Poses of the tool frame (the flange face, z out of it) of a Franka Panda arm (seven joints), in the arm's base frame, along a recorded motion.
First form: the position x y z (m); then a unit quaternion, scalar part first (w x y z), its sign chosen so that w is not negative.
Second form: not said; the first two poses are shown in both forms.
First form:
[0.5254 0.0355 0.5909 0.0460 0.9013 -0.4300 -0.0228]
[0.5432 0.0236 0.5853 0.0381 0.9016 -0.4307 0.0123]
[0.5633 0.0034 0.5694 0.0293 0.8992 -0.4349 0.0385]
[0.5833 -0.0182 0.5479 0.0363 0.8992 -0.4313 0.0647]
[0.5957 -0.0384 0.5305 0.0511 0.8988 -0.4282 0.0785]
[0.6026 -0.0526 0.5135 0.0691 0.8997 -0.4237 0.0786]
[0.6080 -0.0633 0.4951 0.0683 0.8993 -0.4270 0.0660]
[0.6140 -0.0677 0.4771 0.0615 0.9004 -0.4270 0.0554]
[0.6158 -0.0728 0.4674 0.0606 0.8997 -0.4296 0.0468]
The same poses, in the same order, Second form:
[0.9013 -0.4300 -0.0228 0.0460 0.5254 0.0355 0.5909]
[0.9016 -0.4307 0.0123 0.0381 0.5432 0.0236 0.5853]
[0.8992 -0.4349 0.0385 0.0293 0.5633 0.0034 0.5694]
[0.8992 -0.4313 0.0647 0.0363 0.5833 -0.0182 0.5479]
[0.8988 -0.4282 0.0785 0.0511 0.5957 -0.0384 0.5305]
[0.8997 -0.4237 0.0786 0.0691 0.6026 -0.0526 0.5135]
[0.8993 -0.4270 0.0660 0.0683 0.6080 -0.0633 0.4951]
[0.9004 -0.4270 0.0554 0.0615 0.6140 -0.0677 0.4771]
[0.8997 -0.4296 0.0468 0.0606 0.6158 -0.0728 0.4674]

